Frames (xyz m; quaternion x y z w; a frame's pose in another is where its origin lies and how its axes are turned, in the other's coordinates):
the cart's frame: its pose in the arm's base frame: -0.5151 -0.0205 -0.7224 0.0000 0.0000 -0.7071 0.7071
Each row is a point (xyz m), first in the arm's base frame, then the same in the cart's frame.
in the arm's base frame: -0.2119 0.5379 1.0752
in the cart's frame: -0.5584 0.3032 1.7976
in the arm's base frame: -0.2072 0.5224 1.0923
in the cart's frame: -0.5429 0.3079 1.8147
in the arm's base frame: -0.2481 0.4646 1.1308
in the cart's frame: -0.4851 0.2670 1.8532
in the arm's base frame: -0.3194 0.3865 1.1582
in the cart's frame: -0.4070 0.1957 1.8806
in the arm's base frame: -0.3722 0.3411 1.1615
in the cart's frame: -0.3616 0.1429 1.8839
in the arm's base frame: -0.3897 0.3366 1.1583
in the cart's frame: -0.3571 0.1254 1.8807
